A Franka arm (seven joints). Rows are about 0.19 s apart.
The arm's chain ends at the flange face. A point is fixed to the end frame.
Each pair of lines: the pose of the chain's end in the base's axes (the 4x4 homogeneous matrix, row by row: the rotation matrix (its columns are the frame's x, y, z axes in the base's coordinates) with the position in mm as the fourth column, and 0 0 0 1 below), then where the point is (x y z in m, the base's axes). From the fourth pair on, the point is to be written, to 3 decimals.
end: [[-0.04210, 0.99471, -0.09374, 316.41], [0.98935, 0.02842, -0.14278, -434.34], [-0.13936, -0.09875, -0.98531, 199.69], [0, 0, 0, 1]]
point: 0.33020 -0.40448 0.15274
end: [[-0.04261, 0.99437, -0.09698, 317.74], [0.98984, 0.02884, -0.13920, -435.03], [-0.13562, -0.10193, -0.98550, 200.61], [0, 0, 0, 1]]
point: 0.33137 -0.40500 0.15373
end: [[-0.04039, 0.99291, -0.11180, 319.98], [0.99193, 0.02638, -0.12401, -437.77], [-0.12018, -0.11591, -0.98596, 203.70], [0, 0, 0, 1]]
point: 0.33306 -0.40710 0.15708
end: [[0.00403, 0.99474, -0.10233, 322.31], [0.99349, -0.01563, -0.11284, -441.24], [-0.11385, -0.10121, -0.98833, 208.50], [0, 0, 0, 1]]
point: 0.337 -0.411 0.162
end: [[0.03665, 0.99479, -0.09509, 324.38], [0.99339, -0.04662, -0.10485, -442.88], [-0.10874, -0.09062, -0.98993, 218.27], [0, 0, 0, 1]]
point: 0.341 -0.413 0.172
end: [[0.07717, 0.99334, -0.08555, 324.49], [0.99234, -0.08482, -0.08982, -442.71], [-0.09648, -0.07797, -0.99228, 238.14], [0, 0, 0, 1]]
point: 0.343 -0.413 0.193
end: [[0.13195, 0.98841, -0.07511, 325.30], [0.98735, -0.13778, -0.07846, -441.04], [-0.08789, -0.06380, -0.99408, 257.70], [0, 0, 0, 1]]
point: 0.346 -0.412 0.213
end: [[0.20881, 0.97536, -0.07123, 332.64], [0.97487, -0.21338, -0.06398, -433.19], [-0.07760, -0.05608, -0.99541, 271.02], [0, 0, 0, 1]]
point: 0.356 -0.405 0.227
